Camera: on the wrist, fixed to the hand. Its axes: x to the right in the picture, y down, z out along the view.
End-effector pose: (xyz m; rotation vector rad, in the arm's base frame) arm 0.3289 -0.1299 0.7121 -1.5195 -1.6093 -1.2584
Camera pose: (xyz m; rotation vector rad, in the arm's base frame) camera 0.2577 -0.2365 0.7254 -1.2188 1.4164 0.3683
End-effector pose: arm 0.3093 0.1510 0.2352 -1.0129 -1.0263 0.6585
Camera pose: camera 0.4065 0.0700 0.2598 1.4924 -1.5882 -1.6964
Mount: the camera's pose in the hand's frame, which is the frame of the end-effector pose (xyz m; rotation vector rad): -0.0195 -0.0553 -0.1148 -0.0409 0.5927 3.0298
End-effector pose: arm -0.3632 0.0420 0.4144 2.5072 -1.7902 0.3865
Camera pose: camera -0.3380 0.0984 0.5275 1.7835 2.5308 -0.5298
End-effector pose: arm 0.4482 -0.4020 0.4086 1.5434 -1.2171 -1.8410
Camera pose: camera 0.5724 -0.3972 0.3745 -0.6381 -1.1106 0.6585
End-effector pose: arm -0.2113 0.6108 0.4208 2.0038 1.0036 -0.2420
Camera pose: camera -0.2862 0.7050 0.4671 1.3146 -2.1232 1.7705
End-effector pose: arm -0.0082 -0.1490 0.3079 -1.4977 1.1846 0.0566
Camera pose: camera -0.0439 -0.2345 0.3975 -1.3696 -2.2055 -1.3226
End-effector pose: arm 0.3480 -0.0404 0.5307 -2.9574 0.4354 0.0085
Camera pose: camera 0.3433 0.0002 0.6530 -0.3497 -3.0186 0.3449
